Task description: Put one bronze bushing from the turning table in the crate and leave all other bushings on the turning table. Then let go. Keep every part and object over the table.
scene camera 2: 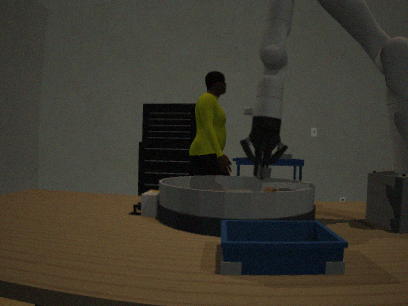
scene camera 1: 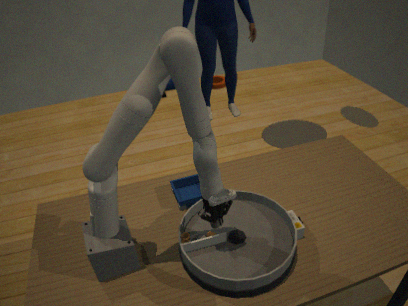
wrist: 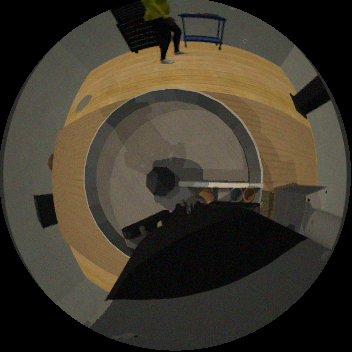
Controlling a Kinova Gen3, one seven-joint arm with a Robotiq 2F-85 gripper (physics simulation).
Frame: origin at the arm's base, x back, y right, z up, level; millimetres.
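Seen in the pictures: gripper, fingertip midpoint: (scene camera 2: 259,178) (scene camera 1: 218,225) (wrist: 186,204); arm's base at its link origin: (scene camera 1: 106,229) (wrist: 312,223).
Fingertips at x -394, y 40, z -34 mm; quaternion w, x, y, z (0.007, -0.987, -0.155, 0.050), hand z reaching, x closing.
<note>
Offsets run from my fingertips to a thing's middle. "*": to the spot under its first point.
My gripper (scene camera 1: 216,220) (scene camera 2: 262,171) is shut on a grey bushing @(dx +13, dy +4, dz +18 mm) (scene camera 1: 215,224) (scene camera 2: 266,173) and holds it above the turning table (scene camera 1: 265,255) (scene camera 2: 235,202) (wrist: 185,125). In the wrist view the fingertips are dark and the held bushing is hard to make out. A bronze bushing @(dx +30, dy +12, dz -40 mm) (scene camera 1: 210,233) (scene camera 2: 270,190) (wrist: 205,195) lies beside the white divider on the turning table. Another bronze bushing (scene camera 1: 185,237) (wrist: 248,195) is near the rim, with a grey bushing @(dx +95, dy +23, dz -43 mm) (wrist: 236,194) beside it. The gripper may hide more bushings. The blue crate @(dx +38, dy -302, dz -84 mm) (scene camera 1: 189,190) (scene camera 2: 282,259) stands on the table outside the rim.
A dark hub @(dx -62, dy +26, dz -52 mm) (scene camera 1: 236,236) (wrist: 161,181) stands at the turning table's middle. The white divider @(* dx +58, dy +43, dz -35 mm) (scene camera 1: 205,243) (wrist: 220,185) runs from it to the raised rim. A white box @(* dx -296, dy +33, dz -51 mm) (scene camera 1: 297,225) (scene camera 2: 149,203) is at the rim's outer side. The robot base (scene camera 1: 112,255) stands on the table.
</note>
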